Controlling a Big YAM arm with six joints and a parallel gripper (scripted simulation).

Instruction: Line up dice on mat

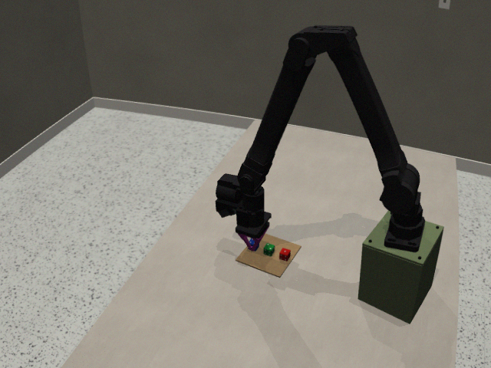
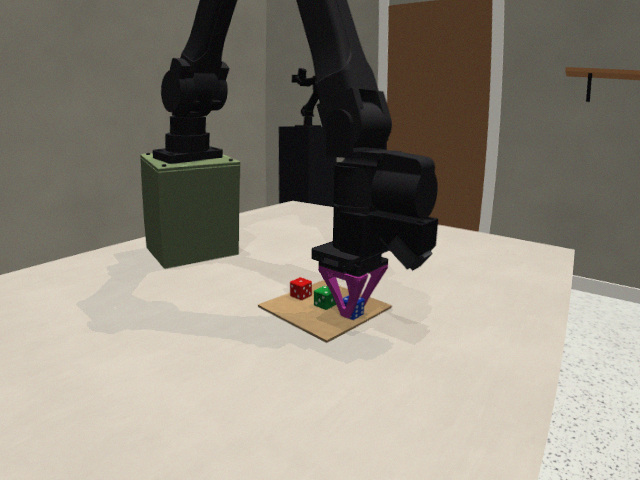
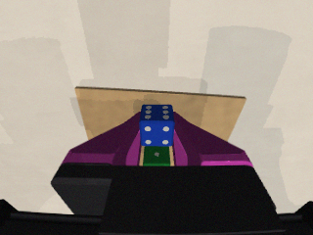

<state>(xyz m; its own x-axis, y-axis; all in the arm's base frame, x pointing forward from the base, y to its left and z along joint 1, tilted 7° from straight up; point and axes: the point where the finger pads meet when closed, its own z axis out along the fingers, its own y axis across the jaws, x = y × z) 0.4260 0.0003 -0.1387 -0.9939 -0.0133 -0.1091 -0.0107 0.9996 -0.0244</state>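
My gripper is now right at the blue die. Round my hand: tan mat (5 cm behind, 1 cm below); then red die (10 cm behind); then green die (5 cm behind).
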